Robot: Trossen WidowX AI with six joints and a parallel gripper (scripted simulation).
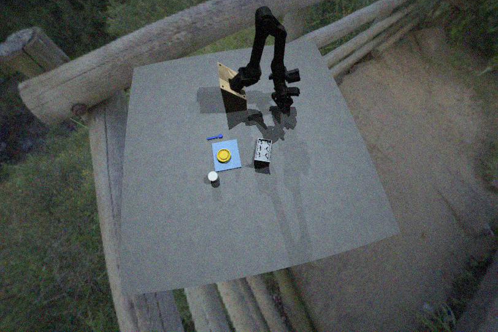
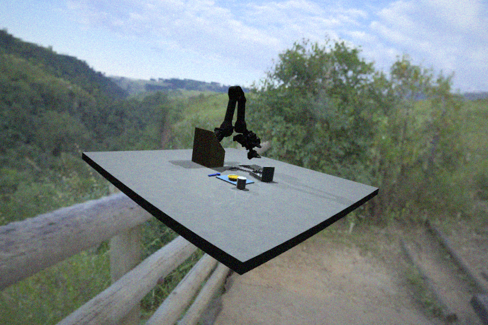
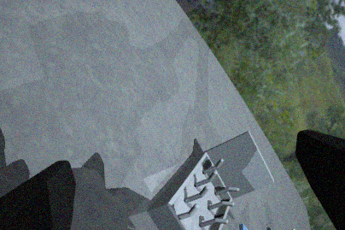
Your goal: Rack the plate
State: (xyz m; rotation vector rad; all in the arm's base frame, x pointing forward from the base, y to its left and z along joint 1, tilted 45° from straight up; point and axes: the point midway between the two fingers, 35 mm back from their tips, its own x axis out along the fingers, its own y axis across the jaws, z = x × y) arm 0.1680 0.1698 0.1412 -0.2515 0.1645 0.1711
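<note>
My gripper tip is now 34 cm to the left of the yellow plate, 10 cm short of it and 9 cm above it. The rest, counted from my gripper tip: blue spoon: 36 cm to the right, 11 cm below, 1 cm behind; dish rack: 14 cm to the right, 12 cm ahead, 9 cm below; light blue mat: 33 cm to the right, 11 cm below, 10 cm ahead.
</note>
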